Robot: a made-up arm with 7 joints.
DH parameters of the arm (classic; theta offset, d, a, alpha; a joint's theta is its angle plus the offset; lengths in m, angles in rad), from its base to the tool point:
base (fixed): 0 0 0 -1.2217
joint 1: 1.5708 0 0 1.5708
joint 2: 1.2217 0 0 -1.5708
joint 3: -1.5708 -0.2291 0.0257 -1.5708
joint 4: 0 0 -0.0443 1.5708
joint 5: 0 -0.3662 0 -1.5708
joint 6: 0 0 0 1.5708
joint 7: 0 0 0 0
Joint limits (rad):
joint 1: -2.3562..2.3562
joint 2: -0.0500..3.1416
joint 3: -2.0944..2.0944
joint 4: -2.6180..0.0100
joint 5: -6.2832..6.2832
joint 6: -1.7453..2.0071
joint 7: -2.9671..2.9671
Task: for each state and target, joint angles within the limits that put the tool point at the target. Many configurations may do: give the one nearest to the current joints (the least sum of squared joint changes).
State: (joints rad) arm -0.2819 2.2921 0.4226 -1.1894 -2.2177 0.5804 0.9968
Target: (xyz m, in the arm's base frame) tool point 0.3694 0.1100 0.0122
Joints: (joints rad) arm 0.0571 2.2029 -0.0939 -2.0434 -2.2177 0.5804 0.9968
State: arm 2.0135 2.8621 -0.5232 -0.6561 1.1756 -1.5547 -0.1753
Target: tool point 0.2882 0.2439 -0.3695
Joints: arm 1.7911 3.1416 0.0887 -1.2462 1.1756 -1.5547 -0.1753
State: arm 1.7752 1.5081 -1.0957 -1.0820 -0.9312 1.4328 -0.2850
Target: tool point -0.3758 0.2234 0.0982
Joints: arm 1.9283 2.0030 -1.2704 -1.7348 -0.9312 1.4328 -0.2850
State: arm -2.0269 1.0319 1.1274 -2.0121 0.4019 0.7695 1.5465
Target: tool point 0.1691 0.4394 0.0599
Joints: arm -1.8586 0.6737 1.9303 -1.5894 0.4019 0.7695 1.5465
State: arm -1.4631 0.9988 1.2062 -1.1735 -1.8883 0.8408 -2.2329
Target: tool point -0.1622 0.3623 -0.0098
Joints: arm -1.7517 1.1675 1.8432 -1.9895 -1.8883 0.8408 -2.2329
